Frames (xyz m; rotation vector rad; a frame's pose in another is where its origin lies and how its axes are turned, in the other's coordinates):
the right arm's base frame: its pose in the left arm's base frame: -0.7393 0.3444 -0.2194 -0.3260 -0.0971 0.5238
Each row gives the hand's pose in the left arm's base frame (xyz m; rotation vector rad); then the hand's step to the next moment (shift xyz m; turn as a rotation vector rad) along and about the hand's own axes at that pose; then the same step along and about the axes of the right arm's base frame.
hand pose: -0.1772 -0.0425 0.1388 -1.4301 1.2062 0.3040
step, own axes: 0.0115 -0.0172 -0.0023 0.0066 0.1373 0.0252
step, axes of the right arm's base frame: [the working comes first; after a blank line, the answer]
step, axes of the left arm's base frame: 0.0175 -0.0112 0.0019 -0.0938 0.0478 -0.0919

0.0094 -0.0180 -0.0044 -0.0575 0.1139 -0.0571
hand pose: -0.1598 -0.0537 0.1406 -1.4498 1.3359 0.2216
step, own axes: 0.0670 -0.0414 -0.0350 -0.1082 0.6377 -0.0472
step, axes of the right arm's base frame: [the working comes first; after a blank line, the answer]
step, axes of the left arm's base frame: 0.0385 -0.0762 -0.0122 -0.5663 0.1762 -0.2624

-0.0054 -0.0764 -0.0396 -0.4016 0.4994 -0.1000
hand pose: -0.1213 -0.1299 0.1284 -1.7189 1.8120 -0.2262
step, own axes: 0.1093 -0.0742 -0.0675 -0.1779 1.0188 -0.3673
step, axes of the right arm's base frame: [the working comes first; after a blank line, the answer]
step, axes of the left arm's base frame: 0.0306 -0.1332 0.0577 -1.0624 0.2023 -0.1866

-0.0405 -0.1422 0.0118 -0.8158 0.7313 0.0650
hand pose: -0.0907 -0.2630 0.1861 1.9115 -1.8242 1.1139
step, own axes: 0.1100 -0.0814 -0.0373 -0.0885 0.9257 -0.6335
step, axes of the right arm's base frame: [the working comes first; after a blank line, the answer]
step, axes of the left arm's base frame: 0.0538 -0.0415 0.1245 -1.0727 0.3301 0.0801

0.0265 -0.1005 0.0966 -0.7578 0.7525 0.3544
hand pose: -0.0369 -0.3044 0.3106 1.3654 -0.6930 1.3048
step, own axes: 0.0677 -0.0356 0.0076 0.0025 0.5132 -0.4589
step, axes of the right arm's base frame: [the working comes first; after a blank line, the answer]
step, axes of the left arm's base frame: 0.0508 0.0192 0.0544 -0.6169 0.2965 0.0742

0.0540 -0.0264 0.0480 -0.3816 0.5105 0.2603
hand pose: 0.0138 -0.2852 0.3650 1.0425 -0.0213 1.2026
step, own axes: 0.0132 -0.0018 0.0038 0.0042 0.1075 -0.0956
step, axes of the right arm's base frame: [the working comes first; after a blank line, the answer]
step, axes of the left arm's base frame: 0.0087 0.0074 0.0078 -0.1274 0.0645 0.0177

0.0113 -0.0007 0.0079 -0.0772 0.1073 0.0570
